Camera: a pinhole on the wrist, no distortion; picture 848 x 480 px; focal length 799.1 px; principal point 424.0 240.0 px. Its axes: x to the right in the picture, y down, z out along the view. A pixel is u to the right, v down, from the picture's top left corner.
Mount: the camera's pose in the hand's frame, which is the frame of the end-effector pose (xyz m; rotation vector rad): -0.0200 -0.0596 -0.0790 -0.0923 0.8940 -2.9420
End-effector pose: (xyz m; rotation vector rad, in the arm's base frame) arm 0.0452 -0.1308 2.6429 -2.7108 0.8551 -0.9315
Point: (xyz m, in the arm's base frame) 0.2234 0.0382 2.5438
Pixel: 513 143
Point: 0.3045 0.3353 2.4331
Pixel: 778 386
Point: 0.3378 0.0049 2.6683
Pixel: 115 348
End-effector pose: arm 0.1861 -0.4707 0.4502 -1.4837 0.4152 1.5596
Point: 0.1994 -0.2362 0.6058
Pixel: 565 95
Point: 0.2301 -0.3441 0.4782
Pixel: 235 30
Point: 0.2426 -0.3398 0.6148
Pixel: 771 186
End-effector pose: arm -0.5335 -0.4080 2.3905 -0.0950 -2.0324 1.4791
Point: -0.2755 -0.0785 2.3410
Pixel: behind the camera
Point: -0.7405 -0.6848 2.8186
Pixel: 74 436
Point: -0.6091 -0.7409 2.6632
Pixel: 371 319
